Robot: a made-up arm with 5 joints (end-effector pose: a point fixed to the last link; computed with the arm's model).
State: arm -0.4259 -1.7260 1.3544 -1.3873 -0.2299
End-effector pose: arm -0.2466 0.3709 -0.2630 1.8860 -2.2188 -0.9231
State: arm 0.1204 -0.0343 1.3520 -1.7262 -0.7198
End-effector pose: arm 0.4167 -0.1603 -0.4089 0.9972 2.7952 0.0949
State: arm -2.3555 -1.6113 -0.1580 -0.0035 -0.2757
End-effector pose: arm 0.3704 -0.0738 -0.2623 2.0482 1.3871 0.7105
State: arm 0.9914 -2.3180 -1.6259 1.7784 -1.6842
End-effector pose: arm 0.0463 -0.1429 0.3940 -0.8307 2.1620 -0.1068
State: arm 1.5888 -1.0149 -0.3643 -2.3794 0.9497
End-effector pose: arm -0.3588 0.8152 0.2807 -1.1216 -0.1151 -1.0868
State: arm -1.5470 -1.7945 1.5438 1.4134 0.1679
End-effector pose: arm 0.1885 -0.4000 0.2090 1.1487 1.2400 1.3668
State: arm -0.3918 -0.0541 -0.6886 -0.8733 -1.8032
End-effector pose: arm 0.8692 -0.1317 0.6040 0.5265 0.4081 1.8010
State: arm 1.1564 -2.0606 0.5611 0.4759 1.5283
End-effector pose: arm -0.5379 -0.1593 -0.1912 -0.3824 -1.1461 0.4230
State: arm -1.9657 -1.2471 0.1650 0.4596 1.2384
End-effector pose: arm 0.5317 0.1204 0.3671 0.1879 1.8564 -0.2638
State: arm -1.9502 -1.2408 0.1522 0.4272 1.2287
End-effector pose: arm 0.5359 0.1268 0.3671 0.1803 1.8472 -0.2412
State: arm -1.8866 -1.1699 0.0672 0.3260 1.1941
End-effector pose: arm 0.5472 0.1549 0.3670 0.1388 1.7784 -0.2383
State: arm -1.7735 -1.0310 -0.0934 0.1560 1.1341
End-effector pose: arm 0.5704 0.1935 0.3716 0.0671 1.6469 -0.2645
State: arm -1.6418 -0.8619 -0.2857 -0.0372 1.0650
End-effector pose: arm 0.6016 0.2203 0.3922 -0.0094 1.4876 -0.3156
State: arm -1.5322 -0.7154 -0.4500 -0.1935 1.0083
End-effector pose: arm 0.6254 0.2306 0.4276 -0.0660 1.3480 -0.3729
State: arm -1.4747 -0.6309 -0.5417 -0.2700 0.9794
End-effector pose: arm 0.6331 0.2331 0.4543 -0.0932 1.2650 -0.4158
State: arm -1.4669 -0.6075 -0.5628 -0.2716 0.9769
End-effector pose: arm 0.6303 0.2334 0.4598 -0.0967 1.2385 -0.4394
